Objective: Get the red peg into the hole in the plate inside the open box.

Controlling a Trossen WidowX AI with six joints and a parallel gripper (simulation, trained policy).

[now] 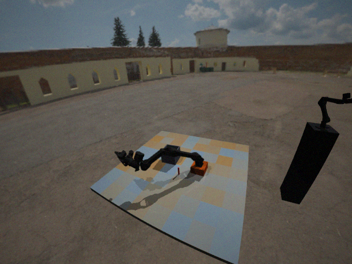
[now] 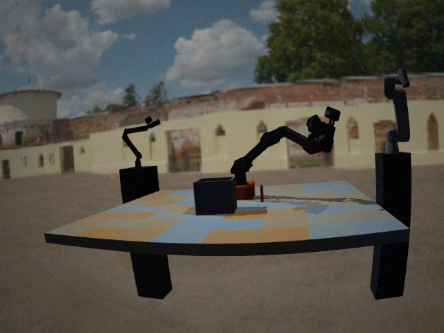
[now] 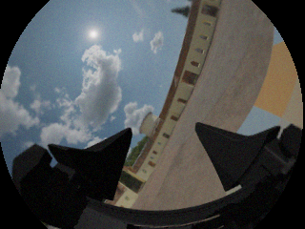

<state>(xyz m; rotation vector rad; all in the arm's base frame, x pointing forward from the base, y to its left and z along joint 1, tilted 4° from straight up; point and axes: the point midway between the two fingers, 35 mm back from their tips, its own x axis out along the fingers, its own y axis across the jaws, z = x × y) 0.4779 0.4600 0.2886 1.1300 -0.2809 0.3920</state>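
Now: gripper tip 37 cm past the red peg, 33 cm to the left of it and 31 cm above it. From my gripper tip the other things lie so: grey plate 19 cm behind, 51 cm to the right, 30 cm below.
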